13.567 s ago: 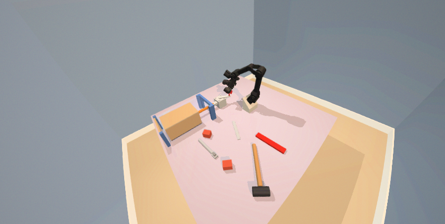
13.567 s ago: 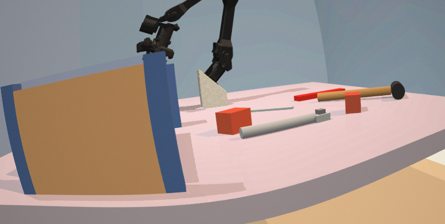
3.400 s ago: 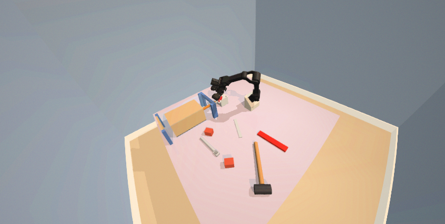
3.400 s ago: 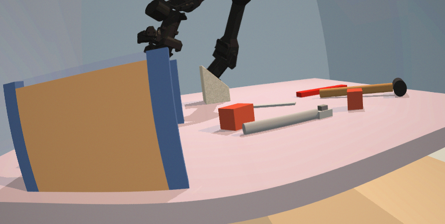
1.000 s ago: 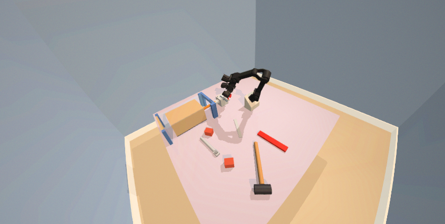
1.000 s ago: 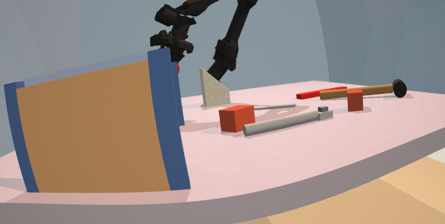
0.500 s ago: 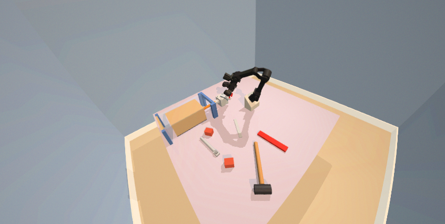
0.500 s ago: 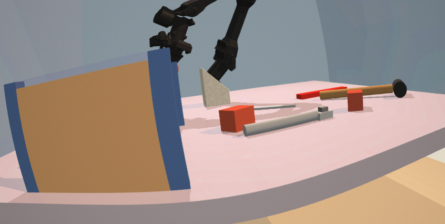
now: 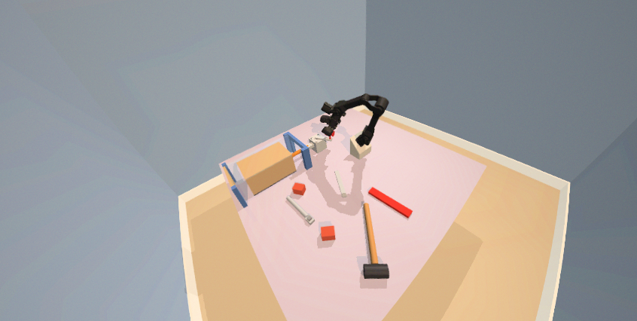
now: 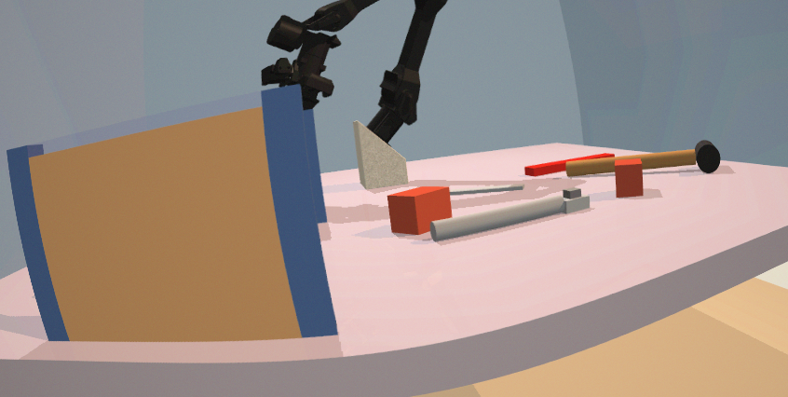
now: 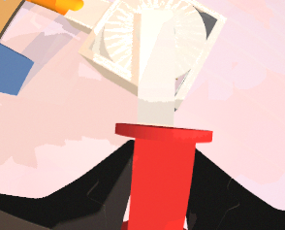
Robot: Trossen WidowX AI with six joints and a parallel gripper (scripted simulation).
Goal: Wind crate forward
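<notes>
Right now my gripper tip is 10 mm short of the pale crank arm, 20 mm to the left of it and 30 mm above it. Round my gripper tip: red knob (10 mm behind, 20 mm to the left); then pale winch (20 mm ahead, 80 mm to the right, 100 mm below); then blue frame (190 mm ahead, 100 mm to the right, 30 mm below).
</notes>
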